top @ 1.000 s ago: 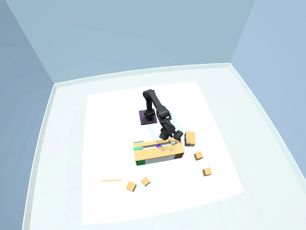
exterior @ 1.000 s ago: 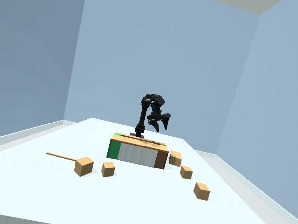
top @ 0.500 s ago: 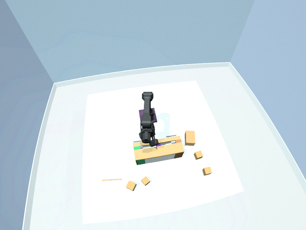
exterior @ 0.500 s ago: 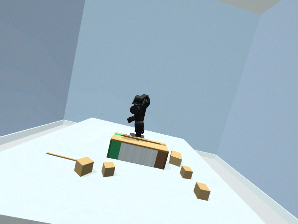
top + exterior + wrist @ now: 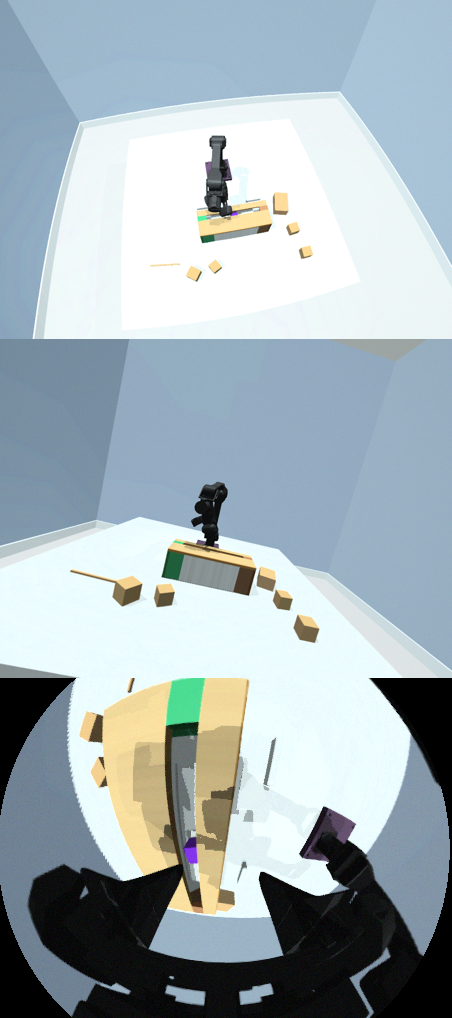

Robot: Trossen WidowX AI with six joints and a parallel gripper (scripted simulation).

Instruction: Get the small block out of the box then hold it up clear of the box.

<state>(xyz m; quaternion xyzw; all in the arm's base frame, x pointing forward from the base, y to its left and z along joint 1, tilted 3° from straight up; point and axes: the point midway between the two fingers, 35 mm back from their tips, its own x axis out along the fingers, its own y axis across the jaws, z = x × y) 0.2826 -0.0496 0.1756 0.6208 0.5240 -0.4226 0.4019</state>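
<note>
Now: gripper tip 7 cm above the purple block, 4 cm short of it and 2 cm to the right of it. From my gripper tip the other things lie so: box (9 cm below, 3 cm ahead, 1 cm to the left); then thin wooden stick (42 cm to the right, 18 cm ahead, 15 cm below); then tan block (32 cm to the left, 12 cm below, 4 cm ahead).
</note>
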